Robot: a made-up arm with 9 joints. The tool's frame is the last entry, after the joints.
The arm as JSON. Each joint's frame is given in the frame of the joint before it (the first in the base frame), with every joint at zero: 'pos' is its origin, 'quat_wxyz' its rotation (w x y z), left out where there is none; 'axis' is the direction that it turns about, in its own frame. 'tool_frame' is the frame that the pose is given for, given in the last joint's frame.
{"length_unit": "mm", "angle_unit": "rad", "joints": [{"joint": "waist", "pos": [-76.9, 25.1, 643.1], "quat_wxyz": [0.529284, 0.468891, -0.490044, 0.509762], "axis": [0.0, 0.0, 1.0]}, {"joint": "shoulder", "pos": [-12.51, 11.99, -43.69], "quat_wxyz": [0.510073, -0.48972, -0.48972, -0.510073], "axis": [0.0, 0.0, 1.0]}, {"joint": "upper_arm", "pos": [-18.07, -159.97, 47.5], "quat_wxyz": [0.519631, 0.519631, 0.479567, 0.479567], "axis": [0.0, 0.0, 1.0]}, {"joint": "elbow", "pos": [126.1, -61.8, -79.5], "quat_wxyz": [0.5, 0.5, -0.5, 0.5], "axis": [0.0, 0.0, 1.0]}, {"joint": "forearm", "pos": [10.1, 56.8, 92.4], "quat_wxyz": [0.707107, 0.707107, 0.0, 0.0], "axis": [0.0, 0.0, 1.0]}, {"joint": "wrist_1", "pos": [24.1, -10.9, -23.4], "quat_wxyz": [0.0, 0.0, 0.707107, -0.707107], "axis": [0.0, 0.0, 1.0]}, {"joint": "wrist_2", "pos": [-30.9, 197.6, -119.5], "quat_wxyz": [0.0, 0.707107, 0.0, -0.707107], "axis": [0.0, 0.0, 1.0]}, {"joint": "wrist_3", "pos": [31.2, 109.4, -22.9], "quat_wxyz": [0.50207, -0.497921, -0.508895, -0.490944], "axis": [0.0, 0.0, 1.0]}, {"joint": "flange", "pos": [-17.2, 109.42, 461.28], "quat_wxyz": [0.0, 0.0, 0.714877, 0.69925], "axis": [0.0, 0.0, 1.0]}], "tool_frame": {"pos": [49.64, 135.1, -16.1], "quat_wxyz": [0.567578, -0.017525, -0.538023, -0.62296]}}
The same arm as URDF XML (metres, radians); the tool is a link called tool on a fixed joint. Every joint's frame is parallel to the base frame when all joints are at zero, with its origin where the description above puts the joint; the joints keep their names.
<robot name="arm">
  <joint name="tool_fixed" type="fixed">
    <parent link="link9"/>
    <child link="tool"/>
    <origin xyz="-0.0161 0.0515 0.1344" rpy="0.2963 0.7523 -0.5228"/>
  </joint>
  <joint name="flange" type="continuous">
    <parent link="link8"/>
    <child link="link9"/>
    <origin xyz="0.0992 0.0236 0.4633" rpy="0 0 0"/>
    <axis xyz="1 0 0"/>
  </joint>
  <joint name="wrist_3" type="continuous">
    <parent link="link7"/>
    <child link="link8"/>
    <origin xyz="0.0312 0.0229 0.1094" rpy="0 0 0"/>
    <axis xyz="-0.022099 0.013799 0.999661"/>
  </joint>
  <joint name="wrist_2" type="continuous">
    <parent link="link6"/>
    <child link="link7"/>
    <origin xyz="0.1195 -0.0309 -0.1976" rpy="0 0 0"/>
    <axis xyz="0 -1 0"/>
  </joint>
  <joint name="wrist_1" type="continuous">
    <parent link="link5"/>
    <child link="link6"/>
    <origin xyz="-0.0109 -0.0241 -0.0234" rpy="0 0 0"/>
    <axis xyz="-1 0 0"/>
  </joint>
  <joint name="forearm" type="continuous">
    <parent link="link4"/>
    <child link="link5"/>
    <origin xyz="0.0924 -0.0101 -0.0568" rpy="0 0 0"/>
    <axis xyz="0 0 1"/>
  </joint>
  <joint name="elbow" type="continuous">
    <parent link="link3"/>
    <child link="link4"/>
    <origin xyz="0.0618 0.0795 0.1261" rpy="0 0 0"/>
    <axis xyz="1 0 0"/>
  </joint>
  <joint name="upper_arm" type="continuous">
    <parent link="link2"/>
    <child link="link3"/>
    <origin xyz="-0.0475 0.0052 -0.1609" rpy="0 0 0"/>
    <axis xyz="0 -1 0"/>
  </joint>
  <joint name="shoulder" type="continuous">
    <parent link="link1"/>
    <child link="link2"/>
    <origin xyz="-0.0102 0.043 -0.016" rpy="0 0 0"/>
    <axis xyz="-1 0 0"/>
  </joint>
  <joint name="waist" type="continuous">
    <parent link="base"/>
    <child link="link1"/>
    <origin xyz="-0.0769 0.0251 0.6431" rpy="0 0 0"/>
    <axis xyz="-0.040699 -0.995964 0.079997"/>
  </joint>
  <link name="base"/>
  <link name="link1"/>
  <link name="link2"/>
  <link name="link3"/>
  <link name="link4"/>
  <link name="link5"/>
  <link name="link6"/>
  <link name="link7"/>
  <link name="link8"/>
  <link name="link9"/>
  <link name="tool"/>
</robot>

